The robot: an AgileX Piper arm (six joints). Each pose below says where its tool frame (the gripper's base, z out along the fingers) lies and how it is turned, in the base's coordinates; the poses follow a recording.
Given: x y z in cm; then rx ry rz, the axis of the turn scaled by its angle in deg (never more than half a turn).
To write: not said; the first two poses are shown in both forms.
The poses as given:
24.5 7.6 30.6 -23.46 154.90 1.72
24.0 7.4 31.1 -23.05 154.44 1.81
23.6 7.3 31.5 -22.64 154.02 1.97
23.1 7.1 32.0 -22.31 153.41 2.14
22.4 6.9 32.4 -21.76 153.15 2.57
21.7 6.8 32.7 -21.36 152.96 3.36
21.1 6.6 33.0 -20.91 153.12 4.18
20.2 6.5 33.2 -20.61 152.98 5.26
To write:
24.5 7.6 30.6 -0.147 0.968 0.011 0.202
24.0 7.4 31.1 -0.144 0.968 0.011 0.207
23.6 7.3 31.5 -0.142 0.967 0.012 0.211
23.1 7.1 32.0 -0.140 0.966 0.013 0.216
22.4 6.9 32.4 -0.137 0.966 0.016 0.219
21.7 6.8 32.7 -0.135 0.966 0.021 0.221
21.1 6.6 33.0 -0.132 0.966 0.026 0.220
20.2 6.5 33.2 -0.130 0.966 0.033 0.221

